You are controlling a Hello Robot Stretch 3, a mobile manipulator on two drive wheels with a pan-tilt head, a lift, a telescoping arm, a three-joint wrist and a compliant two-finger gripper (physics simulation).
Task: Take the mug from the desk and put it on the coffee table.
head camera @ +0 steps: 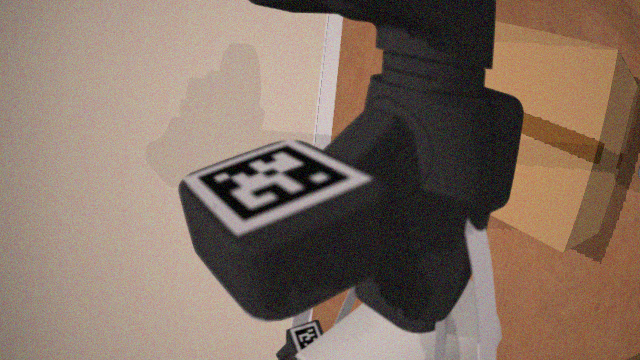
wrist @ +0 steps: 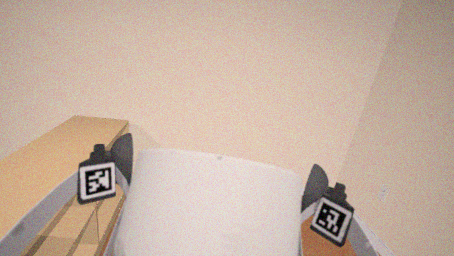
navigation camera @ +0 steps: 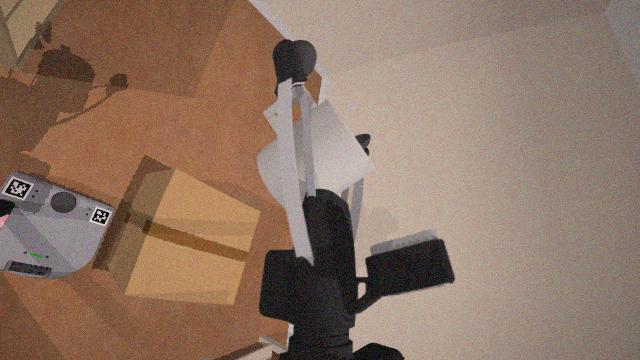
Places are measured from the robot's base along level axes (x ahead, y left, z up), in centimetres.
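Where they show: gripper, fingertip midpoint: [navigation camera: 332,97]; robot's base, link origin: [navigation camera: 63,201].
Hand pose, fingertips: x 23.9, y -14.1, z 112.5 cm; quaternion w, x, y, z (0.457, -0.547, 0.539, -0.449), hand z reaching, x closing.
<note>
Each offset is from my fingertips to the top centre of the thing. "spot": to the spot under its first point.
A white mug {spot: dx -11.0, dy -0.4, dz +3.1 cm} [head camera: 372,332] [navigation camera: 336,150] [wrist: 212,210] sits between the two fingers of my gripper [navigation camera: 330,104] [wrist: 220,167]. In the wrist view a dark pad presses on each side of it. In the navigation view the mug is up in the air beside the wall, partly covered by a finger strip. In the head view the dark wrist hides most of the gripper and mug. I cannot make out the desk or identify the coffee table.
A taped cardboard box {dx -21.4, dy -33.9, dz -71.8 cm} [head camera: 555,105] [navigation camera: 200,205] stands on the floor between my base [navigation camera: 65,245] and the wall [head camera: 100,250] [navigation camera: 525,175] [wrist: 225,75]. A light wooden object [wrist: 55,142] is at the wrist view's left. A pale edge [navigation camera: 270,345] shows at the navigation view's bottom.
</note>
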